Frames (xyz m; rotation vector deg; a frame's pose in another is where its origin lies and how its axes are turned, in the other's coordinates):
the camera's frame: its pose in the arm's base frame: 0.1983 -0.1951 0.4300 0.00 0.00 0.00
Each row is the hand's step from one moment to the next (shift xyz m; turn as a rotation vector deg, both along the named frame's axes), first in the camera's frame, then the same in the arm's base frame.
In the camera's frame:
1: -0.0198 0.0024 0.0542 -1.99 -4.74 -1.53
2: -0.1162 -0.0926 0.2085 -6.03 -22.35 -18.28
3: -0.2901 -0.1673 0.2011 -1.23 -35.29 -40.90
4: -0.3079 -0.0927 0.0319 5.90 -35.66 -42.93
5: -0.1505 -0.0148 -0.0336 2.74 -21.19 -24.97
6: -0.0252 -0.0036 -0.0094 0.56 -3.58 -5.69
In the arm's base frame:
1: -0.0198 0.0024 0.0542 -1.99 -4.74 -1.53
2: -0.1162 -0.0926 0.2085 -6.03 -22.35 -18.28
3: -0.2901 -0.1673 0.2011 -1.23 -35.29 -40.90
4: -0.3079 -0.0927 0.0319 5.90 -35.66 -42.93
5: -0.1505 -0.0148 -0.0336 2.74 -21.19 -24.97
6: -0.0252 -0.0036 -0.0094 0.56 -3.58 -5.69

